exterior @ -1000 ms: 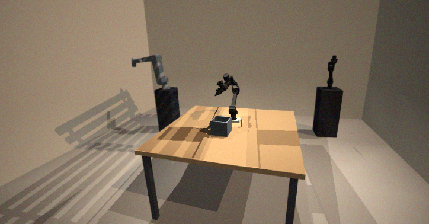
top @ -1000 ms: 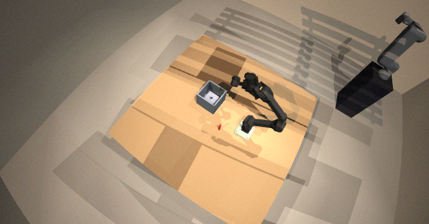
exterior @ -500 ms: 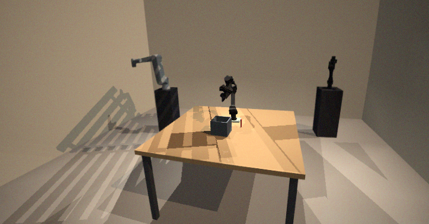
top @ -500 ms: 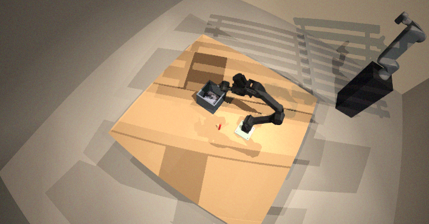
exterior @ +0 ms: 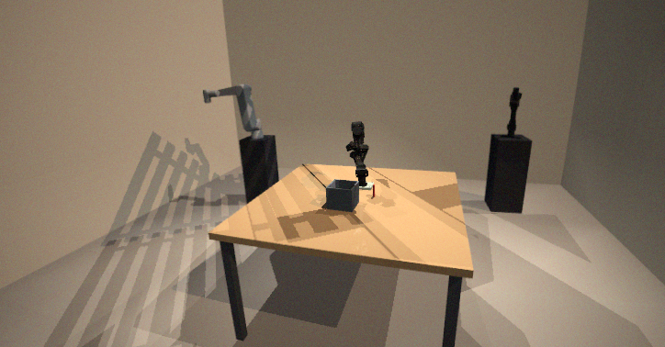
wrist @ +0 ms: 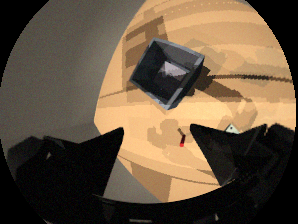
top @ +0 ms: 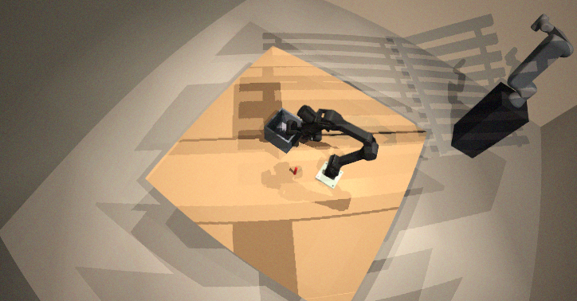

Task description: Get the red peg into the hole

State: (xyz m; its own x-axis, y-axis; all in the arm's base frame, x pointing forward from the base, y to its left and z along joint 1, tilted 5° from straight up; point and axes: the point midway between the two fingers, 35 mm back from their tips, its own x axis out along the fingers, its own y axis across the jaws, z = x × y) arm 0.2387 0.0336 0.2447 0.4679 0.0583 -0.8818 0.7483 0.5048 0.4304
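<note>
The red peg is 7 cm behind my gripper tip, 8 cm to the left of it and 20 cm below it.
</note>
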